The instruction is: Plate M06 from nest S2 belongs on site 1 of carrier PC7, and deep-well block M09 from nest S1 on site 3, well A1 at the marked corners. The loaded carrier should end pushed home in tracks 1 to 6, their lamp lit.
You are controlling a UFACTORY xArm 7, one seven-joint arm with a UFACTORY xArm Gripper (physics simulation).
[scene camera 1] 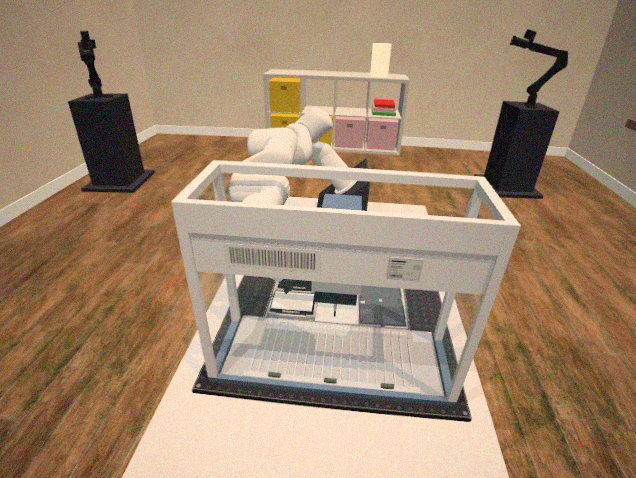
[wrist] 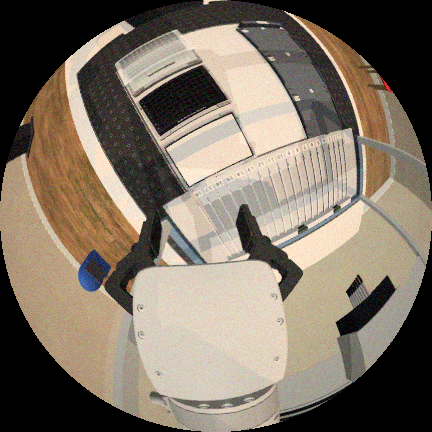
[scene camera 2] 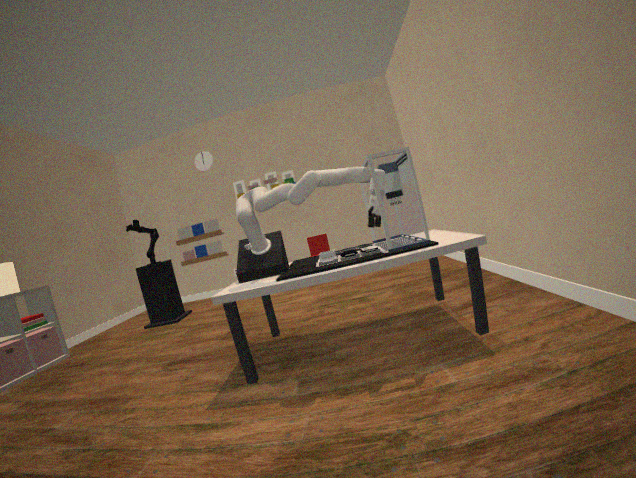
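Seen in the pictures: gripper, between the fingertips: (scene camera 1: 275, 282) (wrist: 198, 214) (scene camera 2: 374, 227); arm's base, origin of its link: (scene camera 1: 347, 184) (scene camera 2: 261, 246).
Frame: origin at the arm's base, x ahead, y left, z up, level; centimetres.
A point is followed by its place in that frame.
Observation:
My gripper (scene camera 2: 374, 218) {x 63.3, y -22.7, z -2.6 cm} (wrist: 198, 214) {x 63.3, y -22.7, z -2.6 cm} is open and empty, high above the numbered track deck (scene camera 1: 411, 354) {x 89.8, y 8.9, z 0.0 cm} (wrist: 280, 195) {x 74.6, y -10.2, z -15.6 cm}, over its high-number end. In the wrist view a clear, tall-looking block (wrist: 160, 62) {x 40.8, y -16.1, z -10.5 cm} sits at the upper left, a black-welled plate (wrist: 185, 100) {x 49.1, y -17.0, z -14.0 cm} in the middle, and a white rectangular nest surface (wrist: 210, 150) {x 59.1, y -18.4, z -13.0 cm} nearest the deck. Their labels are too small to read. A long dark grey carrier (scene camera 1: 383, 313) {x 61.6, y 8.4, z -14.5 cm} (wrist: 300, 82) {x 53.5, y 6.3, z -14.5 cm} with white corner marks lies behind the low-number tracks. Small dark green blocks, one of them (scene camera 1: 330, 380) (wrist: 302, 229) {x 85.9, y -7.7, z -13.6 cm} near the middle, line the deck's front edge and look unlit.
A white frame (scene camera 1: 344, 221) {x 88.9, y -7.1, z 30.8 cm} with a front panel (scene camera 1: 354, 272) stands around the deck and hides part of the arm in scene camera 1. A black perforated base (wrist: 110, 115) {x 39.2, y -30.2, z -15.6 cm} runs under the nests. The arm's black pedestal (scene camera 2: 262, 256) {x 0.5, y -6.0, z -5.3 cm} stands at the table's other end.

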